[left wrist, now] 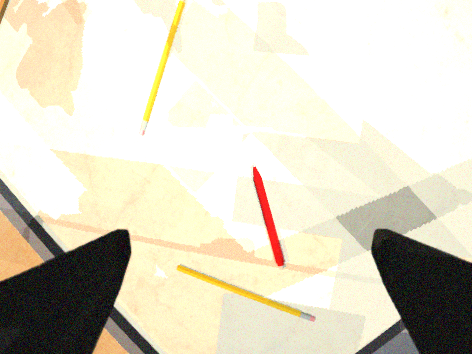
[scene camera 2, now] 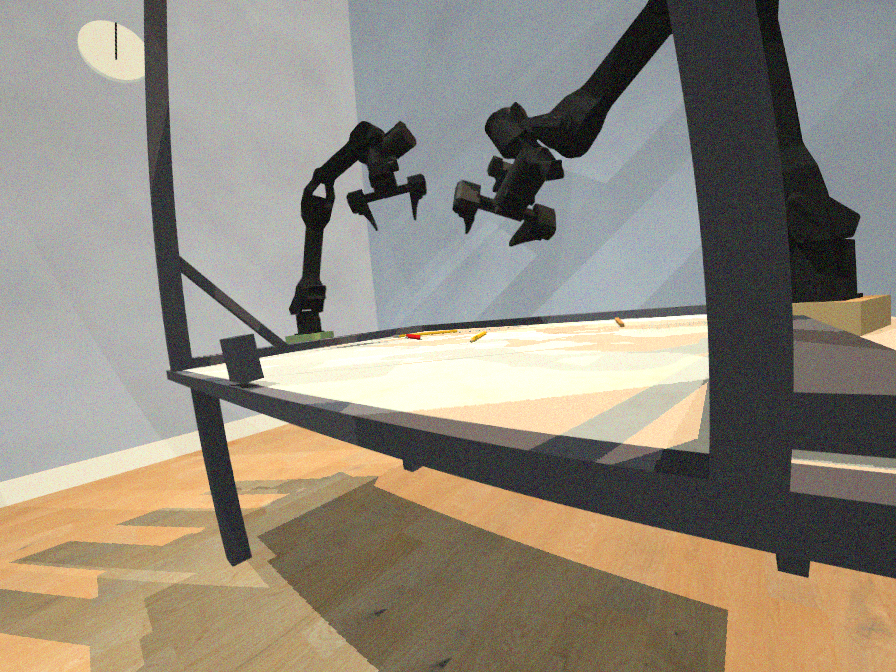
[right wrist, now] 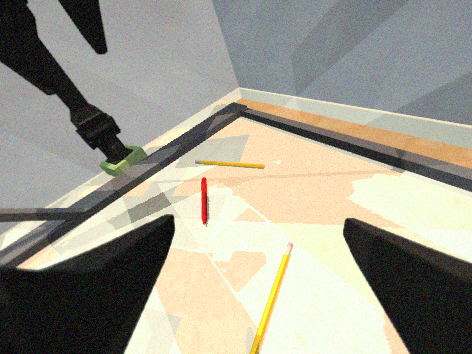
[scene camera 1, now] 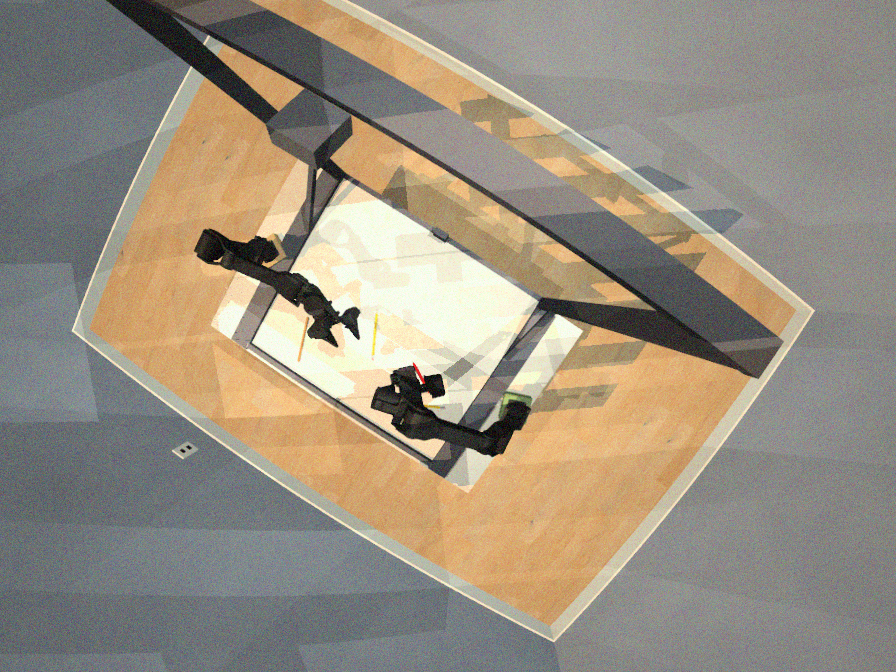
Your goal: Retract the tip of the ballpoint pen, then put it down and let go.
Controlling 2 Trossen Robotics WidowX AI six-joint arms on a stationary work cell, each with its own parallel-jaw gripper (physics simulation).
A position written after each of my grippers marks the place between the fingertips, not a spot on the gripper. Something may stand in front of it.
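My left gripper (scene camera 2: 396,224) (left wrist: 252,241) (right wrist: 76,75) (scene camera 1: 409,380): open, holding nothing. My right gripper (scene camera 2: 488,238) (right wrist: 258,224) (scene camera 1: 348,343): open, holding nothing. Red ballpoint pen (left wrist: 257,178). Dark metal frame (scene camera 1: 312,173).
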